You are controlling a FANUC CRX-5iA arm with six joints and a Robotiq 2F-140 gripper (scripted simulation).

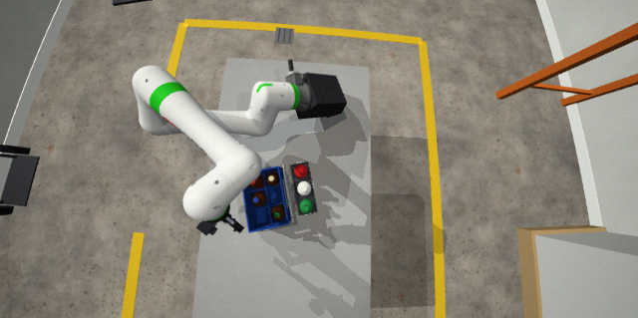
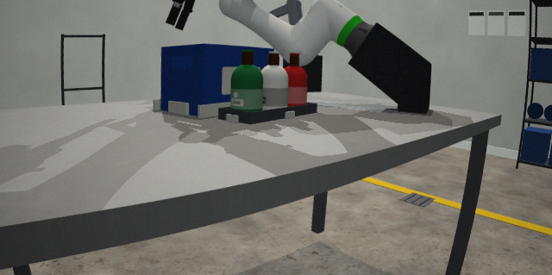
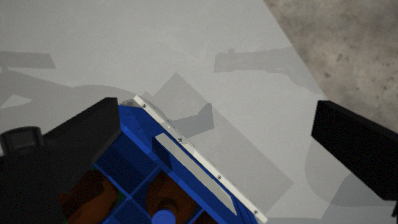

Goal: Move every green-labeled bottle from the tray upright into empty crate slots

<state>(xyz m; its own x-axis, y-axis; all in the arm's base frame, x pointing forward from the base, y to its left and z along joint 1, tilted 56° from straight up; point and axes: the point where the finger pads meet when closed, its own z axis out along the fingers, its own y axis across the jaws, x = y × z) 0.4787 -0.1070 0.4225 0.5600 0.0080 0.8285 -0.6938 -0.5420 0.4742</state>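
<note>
Right now my hand is 30 mm short of the green-labeled bottle, 340 mm to the right of it and 170 mm above it. From my hand the other things lie so: blue crate: 40 mm behind, 160 mm to the left, 170 mm below; then brown bottle: 40 mm behind, 120 mm to the left, 170 mm below; then white bottle: 60 mm behind, 350 mm to the left, 170 mm below.
</note>
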